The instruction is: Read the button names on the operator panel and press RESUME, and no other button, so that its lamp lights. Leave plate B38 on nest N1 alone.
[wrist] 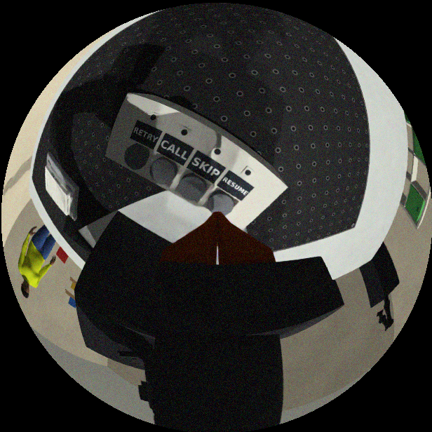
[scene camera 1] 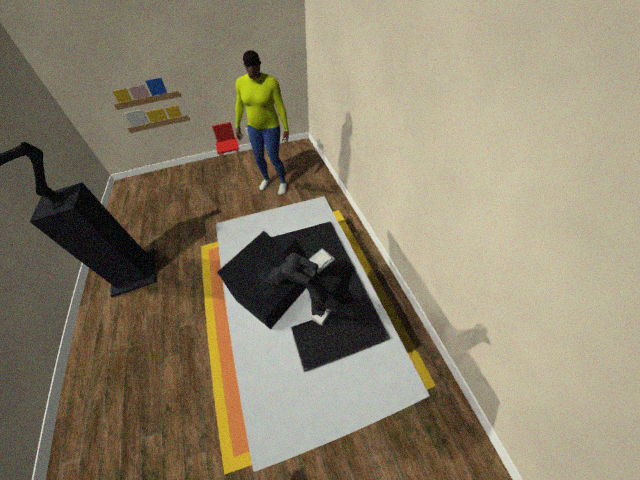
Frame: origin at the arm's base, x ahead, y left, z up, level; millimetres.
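Seen in the pictures: gripper, fingertip midpoint: (scene camera 1: 316,311); arm's base, origin of the base link: (scene camera 1: 266,278).
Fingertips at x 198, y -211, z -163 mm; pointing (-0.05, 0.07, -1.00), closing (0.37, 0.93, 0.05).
Pixels of each thing's top centre, then the offset from my fingertips to it. Level surfaces: height alone.
- operator panel, middle of its top: (scene camera 1: 324,307) dx +51, dy +6, dz -11 mm
- white block-like item, middle of its top: (scene camera 1: 320,259) dx +167, dy +336, dz -41 mm
- black perforated board, its level: dz -68 mm
- pale table, its level: dz -81 mm
The operator panel (scene camera 1: 320,319) (wrist: 265,195) is a pale box with four labelled round grey buttons in the wrist view: RETRY (wrist: 136,156), CALL (wrist: 163,171), SKIP (wrist: 192,187) and RESUME (wrist: 221,201). The lamp (wrist: 248,172) by the RESUME label is dark, as are the three other lamps. My gripper (wrist: 217,217) is shut and empty. Its brown fingertips overlap the lower edge of the RESUME button in the wrist view; whether they touch it cannot be told. In the scene view the wrist hides part of the panel. Plate B38 and nest N1 cannot be made out.
A white block-like item (scene camera 1: 321,257) (wrist: 60,192) sits on the black perforated board (scene camera 1: 346,338) (wrist: 310,125). The board lies on the pale table (scene camera 1: 330,403) (wrist: 387,165). A large black block (scene camera 1: 258,279) stands by the arm. A person (scene camera 1: 261,103) stands beyond the table.
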